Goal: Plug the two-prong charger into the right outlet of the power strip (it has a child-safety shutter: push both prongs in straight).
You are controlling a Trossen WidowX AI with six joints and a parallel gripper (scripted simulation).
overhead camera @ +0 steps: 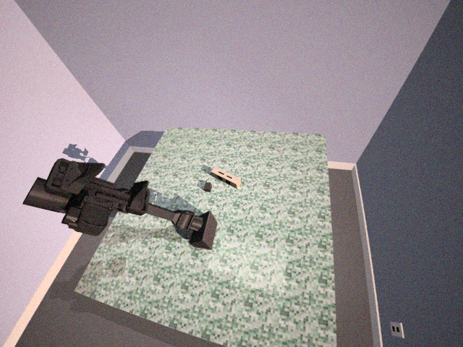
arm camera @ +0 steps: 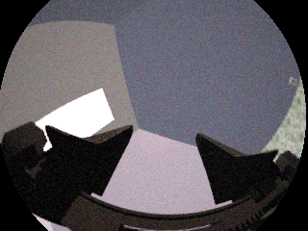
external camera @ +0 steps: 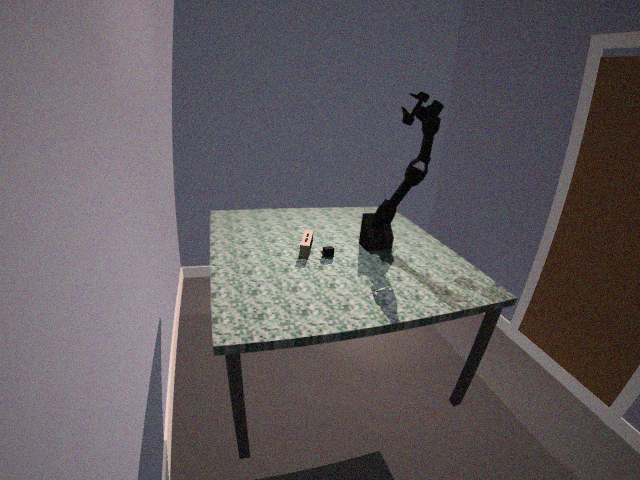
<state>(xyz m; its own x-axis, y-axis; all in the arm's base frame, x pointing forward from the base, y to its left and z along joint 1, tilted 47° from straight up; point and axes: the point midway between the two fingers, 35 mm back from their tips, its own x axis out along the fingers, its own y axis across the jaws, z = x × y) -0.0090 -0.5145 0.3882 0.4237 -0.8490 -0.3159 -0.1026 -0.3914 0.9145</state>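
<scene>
Right now the two-prong charger is 40 cm ahead of my gripper tip, 22 cm to the left of it and 76 cm below it.
</scene>
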